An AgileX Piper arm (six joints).
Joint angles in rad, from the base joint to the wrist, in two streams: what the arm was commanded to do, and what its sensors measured. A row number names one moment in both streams.
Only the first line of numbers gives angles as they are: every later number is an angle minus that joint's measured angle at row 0.
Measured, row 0: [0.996 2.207 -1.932 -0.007 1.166 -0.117]
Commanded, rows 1 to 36: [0.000 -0.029 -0.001 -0.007 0.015 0.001]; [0.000 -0.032 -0.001 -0.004 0.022 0.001]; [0.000 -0.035 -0.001 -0.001 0.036 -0.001]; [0.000 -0.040 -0.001 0.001 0.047 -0.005]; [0.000 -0.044 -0.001 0.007 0.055 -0.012]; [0.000 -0.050 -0.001 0.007 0.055 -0.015]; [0.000 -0.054 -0.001 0.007 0.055 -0.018]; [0.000 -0.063 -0.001 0.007 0.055 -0.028]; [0.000 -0.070 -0.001 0.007 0.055 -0.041]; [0.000 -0.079 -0.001 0.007 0.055 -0.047]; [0.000 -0.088 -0.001 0.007 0.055 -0.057]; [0.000 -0.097 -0.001 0.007 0.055 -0.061]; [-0.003 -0.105 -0.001 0.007 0.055 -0.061]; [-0.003 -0.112 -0.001 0.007 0.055 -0.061]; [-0.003 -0.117 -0.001 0.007 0.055 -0.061]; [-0.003 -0.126 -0.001 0.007 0.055 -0.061]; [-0.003 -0.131 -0.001 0.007 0.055 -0.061]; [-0.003 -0.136 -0.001 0.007 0.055 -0.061]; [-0.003 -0.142 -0.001 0.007 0.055 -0.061]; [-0.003 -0.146 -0.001 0.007 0.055 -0.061]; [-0.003 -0.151 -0.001 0.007 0.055 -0.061]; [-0.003 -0.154 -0.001 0.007 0.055 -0.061]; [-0.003 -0.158 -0.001 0.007 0.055 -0.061]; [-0.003 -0.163 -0.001 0.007 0.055 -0.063]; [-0.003 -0.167 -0.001 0.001 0.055 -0.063]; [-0.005 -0.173 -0.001 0.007 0.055 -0.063]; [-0.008 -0.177 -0.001 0.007 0.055 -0.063]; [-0.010 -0.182 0.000 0.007 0.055 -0.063]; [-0.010 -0.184 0.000 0.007 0.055 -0.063]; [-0.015 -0.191 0.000 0.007 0.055 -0.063]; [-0.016 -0.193 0.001 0.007 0.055 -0.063]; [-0.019 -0.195 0.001 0.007 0.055 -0.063]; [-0.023 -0.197 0.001 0.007 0.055 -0.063]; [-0.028 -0.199 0.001 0.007 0.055 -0.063]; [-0.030 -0.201 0.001 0.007 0.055 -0.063]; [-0.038 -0.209 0.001 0.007 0.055 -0.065]
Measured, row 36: [-0.016 -0.183 0.000 0.007 0.055 -0.050]
